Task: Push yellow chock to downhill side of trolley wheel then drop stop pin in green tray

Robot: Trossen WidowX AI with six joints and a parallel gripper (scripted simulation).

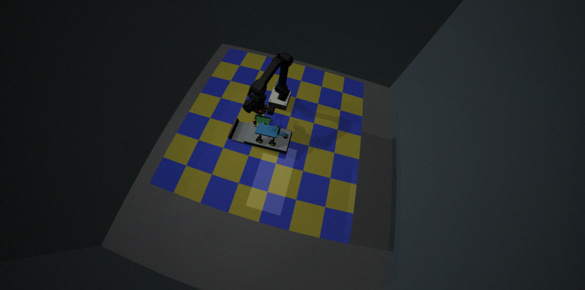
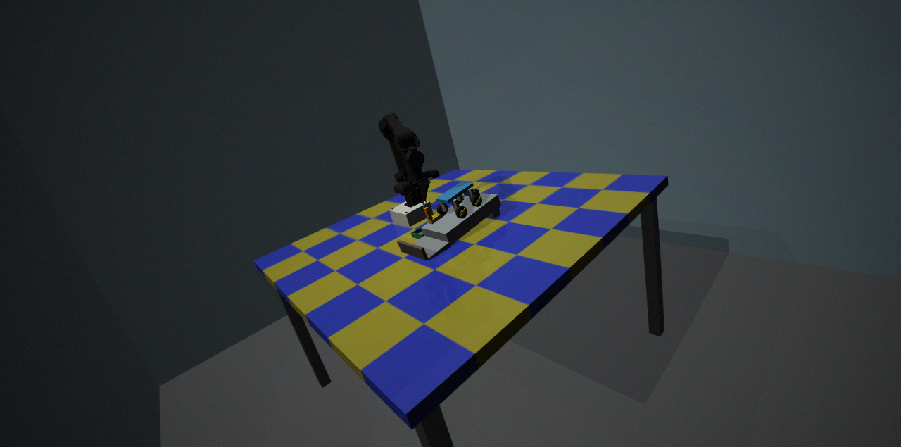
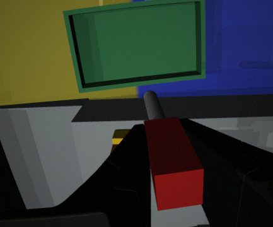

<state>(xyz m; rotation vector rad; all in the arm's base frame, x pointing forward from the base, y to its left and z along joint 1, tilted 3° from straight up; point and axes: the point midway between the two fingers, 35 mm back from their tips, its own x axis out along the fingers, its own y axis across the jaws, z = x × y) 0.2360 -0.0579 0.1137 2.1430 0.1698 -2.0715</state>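
Now: the green tray 14 cm below my gripper tip and 2 cm behind it. Also, from my gripper tip: yellow chock (5 cm below, 5 cm ahead, 1 cm to the left); blue trolley (10 cm to the left, 9 cm ahead, 2 cm below); red-headed stop pin (right at my gripper tip).
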